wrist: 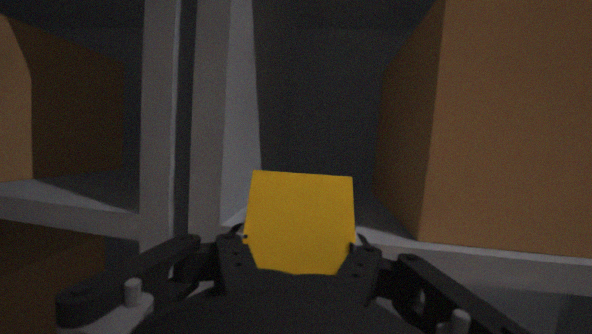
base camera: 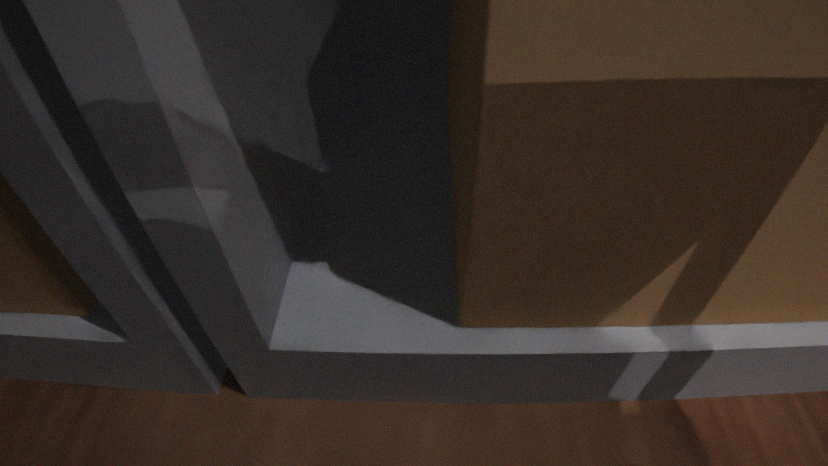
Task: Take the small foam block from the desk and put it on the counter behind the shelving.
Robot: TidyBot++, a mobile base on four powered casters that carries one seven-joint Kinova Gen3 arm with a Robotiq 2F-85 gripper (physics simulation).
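Frame: origin at the arm's base, x left, y back, z up, level; millimetres.
Seen in the pictures: gripper, fingertip midpoint: [wrist: 298, 235].
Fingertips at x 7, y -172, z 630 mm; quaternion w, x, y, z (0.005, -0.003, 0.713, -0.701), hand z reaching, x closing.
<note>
A point is followed by its place in that frame.
The small foam block [wrist: 301, 220] @[x 6, y -143, z 649 mm] is yellow and shows in the lower middle of the wrist view. My gripper [wrist: 298, 235] @[x 7, y -172, z 629 mm] is shut on it, with one black finger against its left side and one against its right side. The block is held up in front of the grey shelving [wrist: 206, 125] @[x 118, y -274, z 704 mm] [base camera: 434, 376] @[x -14, y -264, z -351 mm], which fills much of both views. The gripper and the block do not show in the base camera view. The desk and the counter do not show in either view.
A large brown box [base camera: 579, 202] [wrist: 510, 125] stands on a shelf at the right. Another brown box [base camera: 28, 260] [wrist: 75, 115] is at the left, beyond the grey uprights. Brown wooden floor [base camera: 405, 434] @[x 9, y -240, z -396 mm] runs along the shelving's base. Dark shadows fall across the shelving and the right box.
</note>
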